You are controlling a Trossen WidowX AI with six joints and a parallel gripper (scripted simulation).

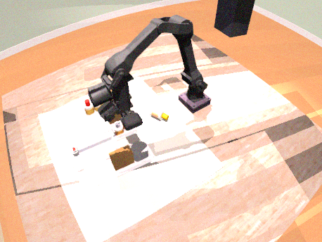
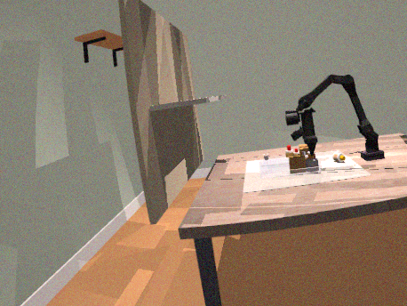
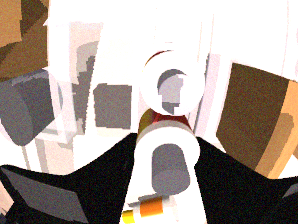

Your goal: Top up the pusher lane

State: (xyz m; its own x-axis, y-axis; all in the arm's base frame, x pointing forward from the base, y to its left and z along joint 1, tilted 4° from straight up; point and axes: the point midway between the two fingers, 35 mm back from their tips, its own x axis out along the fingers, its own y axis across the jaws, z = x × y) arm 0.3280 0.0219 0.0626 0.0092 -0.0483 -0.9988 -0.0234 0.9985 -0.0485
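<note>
Now: gripper tip 13 cm to the right of the grey cylinder, 2 cm above it and 1 cm short of it. Round my gripper tip: pusher lane: 14 cm ahead, 3 cm to the left, 3 cm below; red mark: 22 cm ahead, 4 cm to the left, 2 cm above.
</note>
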